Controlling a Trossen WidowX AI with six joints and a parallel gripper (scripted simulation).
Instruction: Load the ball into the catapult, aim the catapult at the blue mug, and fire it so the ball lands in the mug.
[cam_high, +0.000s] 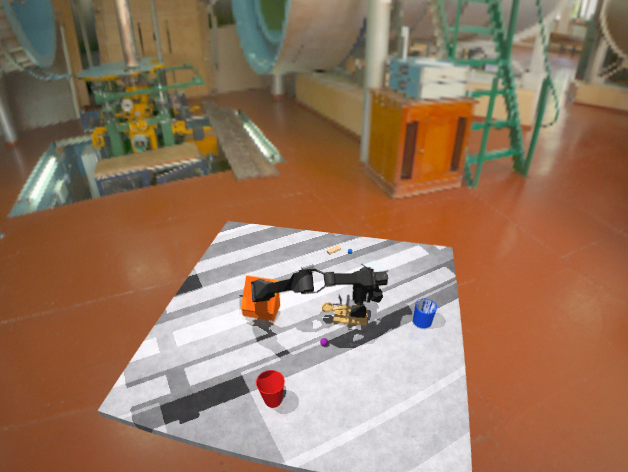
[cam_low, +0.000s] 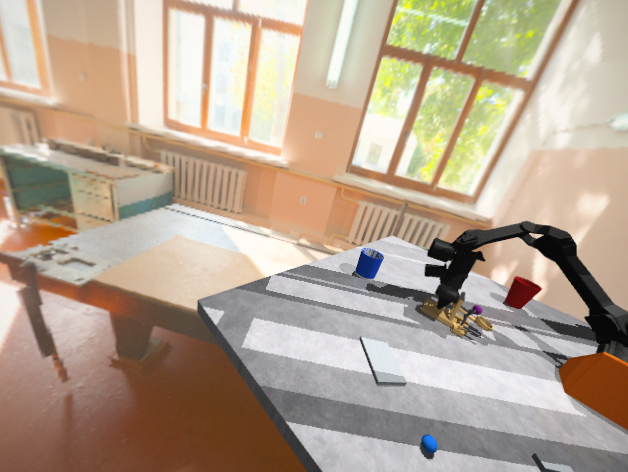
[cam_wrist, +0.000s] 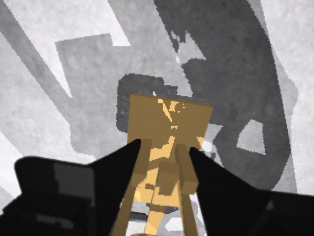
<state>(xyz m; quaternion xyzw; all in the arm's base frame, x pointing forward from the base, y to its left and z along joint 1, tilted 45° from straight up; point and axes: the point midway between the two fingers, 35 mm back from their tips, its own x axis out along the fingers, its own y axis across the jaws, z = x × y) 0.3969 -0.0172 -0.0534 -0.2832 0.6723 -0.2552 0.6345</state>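
My gripper tip is now 11 cm past the purple ball, 17 cm to the left of it and 2 cm above it. The rest, counted from my gripper tip: blue mug 28 cm ahead, 2 cm to the left; grey flat plate 5 cm ahead, 36 cm to the left, 3 cm below; wooden catapult 7 cm behind, 1 cm to the left, 2 cm above.
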